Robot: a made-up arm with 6 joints. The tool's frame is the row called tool. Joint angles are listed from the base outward. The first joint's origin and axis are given. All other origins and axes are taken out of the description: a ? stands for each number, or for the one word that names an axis. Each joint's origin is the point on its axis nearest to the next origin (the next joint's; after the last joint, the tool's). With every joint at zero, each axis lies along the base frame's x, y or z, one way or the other. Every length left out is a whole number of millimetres.
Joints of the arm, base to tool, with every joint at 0 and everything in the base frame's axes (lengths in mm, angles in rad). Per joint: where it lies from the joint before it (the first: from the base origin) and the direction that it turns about. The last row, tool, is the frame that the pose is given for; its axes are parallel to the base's.
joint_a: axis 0 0 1 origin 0 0 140
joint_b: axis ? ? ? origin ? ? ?
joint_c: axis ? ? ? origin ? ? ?
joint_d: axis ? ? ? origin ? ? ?
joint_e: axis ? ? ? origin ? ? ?
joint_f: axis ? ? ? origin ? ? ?
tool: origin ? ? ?
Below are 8 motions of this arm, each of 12 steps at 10 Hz.
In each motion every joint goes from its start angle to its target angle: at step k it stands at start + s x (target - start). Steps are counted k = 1, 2, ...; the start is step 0. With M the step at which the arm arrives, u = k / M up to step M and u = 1 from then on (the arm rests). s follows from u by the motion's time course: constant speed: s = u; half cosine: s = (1 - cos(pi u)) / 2; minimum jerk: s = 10 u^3 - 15 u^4 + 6 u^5.
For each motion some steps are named. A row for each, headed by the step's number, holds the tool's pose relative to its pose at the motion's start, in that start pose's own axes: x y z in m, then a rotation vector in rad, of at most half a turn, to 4 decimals.
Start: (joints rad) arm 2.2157 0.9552 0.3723 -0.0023 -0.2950 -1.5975
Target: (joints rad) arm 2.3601 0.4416 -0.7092 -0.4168 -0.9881 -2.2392
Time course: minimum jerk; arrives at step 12
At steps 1, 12:
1: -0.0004 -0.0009 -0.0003 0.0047 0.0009 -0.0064
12: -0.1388 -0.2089 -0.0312 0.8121 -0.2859 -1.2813

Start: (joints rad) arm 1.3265 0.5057 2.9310 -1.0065 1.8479 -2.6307
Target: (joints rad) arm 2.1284 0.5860 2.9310 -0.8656 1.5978 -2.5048
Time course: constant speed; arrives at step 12
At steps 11, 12:
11: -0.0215 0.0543 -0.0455 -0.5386 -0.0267 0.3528
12: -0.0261 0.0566 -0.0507 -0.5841 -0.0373 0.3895

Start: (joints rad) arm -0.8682 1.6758 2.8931 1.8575 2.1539 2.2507
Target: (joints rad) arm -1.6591 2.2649 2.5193 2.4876 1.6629 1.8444
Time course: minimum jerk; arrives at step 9
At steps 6, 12:
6: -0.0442 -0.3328 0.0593 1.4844 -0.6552 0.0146
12: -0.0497 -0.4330 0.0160 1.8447 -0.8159 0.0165

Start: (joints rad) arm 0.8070 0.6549 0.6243 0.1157 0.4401 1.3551
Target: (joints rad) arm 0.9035 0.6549 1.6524 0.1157 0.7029 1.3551
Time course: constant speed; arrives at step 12
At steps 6, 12:
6: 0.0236 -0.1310 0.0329 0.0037 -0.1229 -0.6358
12: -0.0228 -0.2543 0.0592 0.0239 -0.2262 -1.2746

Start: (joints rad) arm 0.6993 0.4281 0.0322 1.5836 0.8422 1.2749
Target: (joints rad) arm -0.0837 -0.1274 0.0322 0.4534 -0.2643 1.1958
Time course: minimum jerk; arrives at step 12
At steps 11, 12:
11: -0.3910 -0.0873 0.0435 0.9471 1.6653 0.8061
12: -0.3921 -0.0884 0.0445 0.9533 1.6718 0.8062

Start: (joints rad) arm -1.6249 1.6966 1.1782 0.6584 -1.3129 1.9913
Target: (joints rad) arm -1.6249 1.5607 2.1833 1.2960 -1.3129 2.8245
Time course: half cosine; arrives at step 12
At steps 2, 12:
2: -0.0236 0.0066 -0.0121 -0.0202 0.0740 -0.0304
12: -0.2965 0.2271 -0.0207 0.0227 0.9833 0.1500

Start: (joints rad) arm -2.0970 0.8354 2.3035 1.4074 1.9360 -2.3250
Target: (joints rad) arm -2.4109 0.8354 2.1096 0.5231 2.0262 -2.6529
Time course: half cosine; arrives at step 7
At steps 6, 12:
6: -0.1348 0.0086 -0.0625 0.1994 -0.3896 0.3921
12: -0.1415 0.0100 -0.0664 0.2037 -0.4087 0.4115

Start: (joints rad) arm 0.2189 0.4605 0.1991 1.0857 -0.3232 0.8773
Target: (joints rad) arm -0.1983 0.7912 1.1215 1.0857 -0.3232 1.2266
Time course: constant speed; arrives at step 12
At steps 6, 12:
6: 0.0016 -0.0174 -0.1035 -0.0369 0.2989 -0.1506
12: -0.0324 -0.0048 -0.1963 -0.1228 0.6410 -0.2483

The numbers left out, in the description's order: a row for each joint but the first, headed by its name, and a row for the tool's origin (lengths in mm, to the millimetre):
joint_b: axis 0 1 0, xyz 0 0 0
joint_c: axis 0 -1 0, xyz 0 0 273
joint_d: axis -1 0 0, xyz 269 0 0
joint_e: axis 0 -1 0, xyz 0 -108 0
joint_f: axis -1 0 0, xyz 0 0 0
tool: xyz 0 0 0

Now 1 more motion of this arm.
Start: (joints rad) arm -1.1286 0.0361 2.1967 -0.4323 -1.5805 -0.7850
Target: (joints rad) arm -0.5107 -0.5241 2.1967 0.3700 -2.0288 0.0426
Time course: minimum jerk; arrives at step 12
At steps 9, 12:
9: -0.2921 -0.0949 0.0062 -0.3037 -0.2059 -0.1622
12: -0.3194 -0.1243 0.0010 -0.2970 -0.1992 -0.1823

